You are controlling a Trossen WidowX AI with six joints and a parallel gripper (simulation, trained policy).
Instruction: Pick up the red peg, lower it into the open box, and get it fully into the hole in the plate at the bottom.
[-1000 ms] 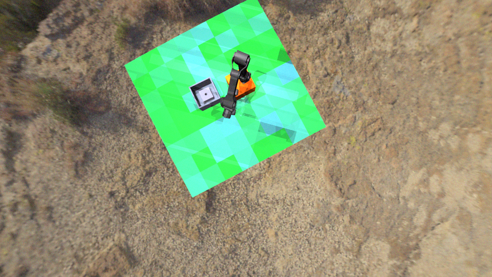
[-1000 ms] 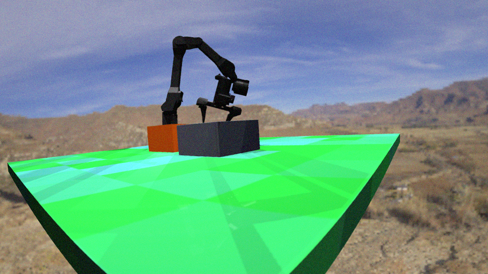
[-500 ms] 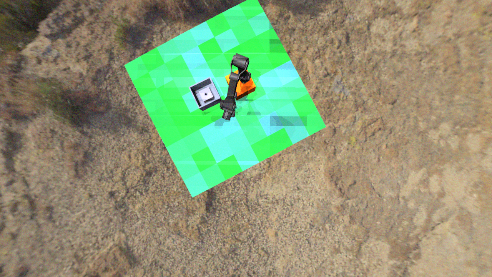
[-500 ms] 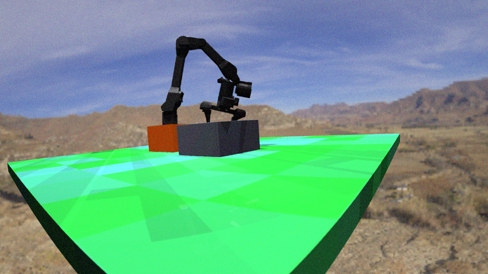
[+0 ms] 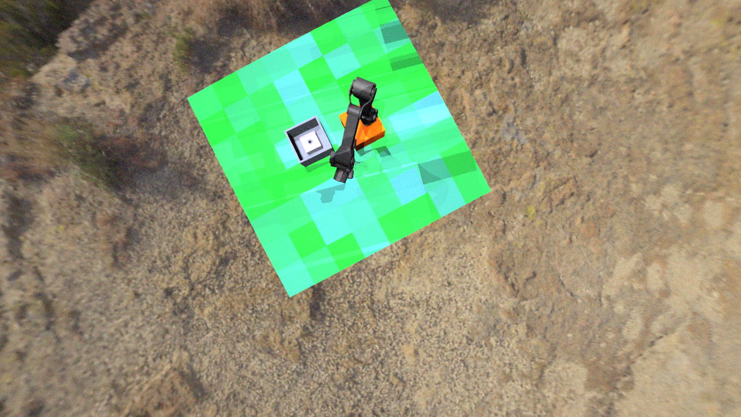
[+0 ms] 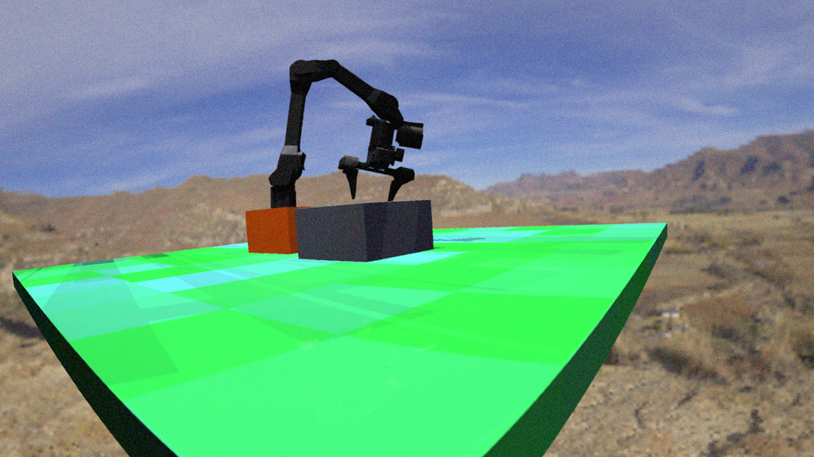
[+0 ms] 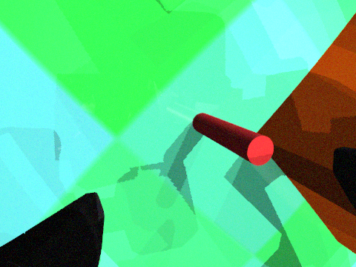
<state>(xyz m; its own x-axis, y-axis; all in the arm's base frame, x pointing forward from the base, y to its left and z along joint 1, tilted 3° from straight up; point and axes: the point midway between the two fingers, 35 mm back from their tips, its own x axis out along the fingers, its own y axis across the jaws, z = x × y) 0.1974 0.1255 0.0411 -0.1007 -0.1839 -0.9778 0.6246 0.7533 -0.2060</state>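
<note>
My gripper tip is now 6 cm above the red peg, 2 cm to the left of it and 2 cm past it. Round my gripper tip: plate 21 cm to the right, 12 cm ahead, 6 cm below; then grey box 21 cm to the right, 12 cm ahead, 8 cm below.
</note>
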